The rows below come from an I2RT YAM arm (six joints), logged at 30 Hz.
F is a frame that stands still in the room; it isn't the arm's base.
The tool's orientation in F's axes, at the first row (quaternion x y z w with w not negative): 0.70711, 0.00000, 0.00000, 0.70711
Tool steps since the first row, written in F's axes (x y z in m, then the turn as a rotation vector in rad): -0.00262, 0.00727, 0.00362, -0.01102, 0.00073, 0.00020; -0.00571, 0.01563, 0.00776, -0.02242, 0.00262, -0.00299; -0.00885, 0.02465, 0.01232, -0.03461, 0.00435, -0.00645; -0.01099, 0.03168, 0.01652, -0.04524, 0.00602, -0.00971; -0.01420, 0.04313, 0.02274, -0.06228, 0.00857, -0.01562; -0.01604, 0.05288, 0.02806, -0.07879, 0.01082, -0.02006; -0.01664, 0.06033, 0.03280, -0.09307, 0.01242, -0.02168; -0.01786, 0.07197, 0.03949, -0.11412, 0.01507, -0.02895; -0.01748, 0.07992, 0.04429, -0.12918, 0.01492, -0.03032; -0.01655, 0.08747, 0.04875, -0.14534, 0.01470, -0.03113; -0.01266, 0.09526, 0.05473, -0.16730, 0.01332, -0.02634; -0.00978, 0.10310, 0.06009, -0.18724, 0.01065, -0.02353
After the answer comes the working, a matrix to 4 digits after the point.
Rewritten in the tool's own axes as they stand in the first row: -0.00262, 0.00362, -0.00727, -0.01102, 0.00020, -0.00073; -0.00571, 0.00776, -0.01563, -0.02242, -0.00299, -0.00262; -0.00885, 0.01232, -0.02465, -0.03461, -0.00645, -0.00435; -0.01099, 0.01652, -0.03168, -0.04524, -0.00971, -0.00602; -0.01420, 0.02274, -0.04313, -0.06228, -0.01562, -0.00857; -0.01604, 0.02806, -0.05288, -0.07879, -0.02006, -0.01082; -0.01664, 0.03280, -0.06033, -0.09307, -0.02168, -0.01242; -0.01786, 0.03949, -0.07197, -0.11412, -0.02895, -0.01507; -0.01748, 0.04429, -0.07992, -0.12918, -0.03032, -0.01492; -0.01655, 0.04875, -0.08747, -0.14534, -0.03113, -0.01470; -0.01266, 0.05473, -0.09526, -0.16730, -0.02634, -0.01332; -0.00978, 0.06009, -0.10310, -0.18724, -0.02353, -0.01065
The tool's axes in the first row as the columns of a matrix, in F's axes (rounded; the answer above uses it unrounded):
1.0000, 0.0000, 0.0000
0.0000, 0.0000, -1.0000
0.0000, 1.0000, 0.0000

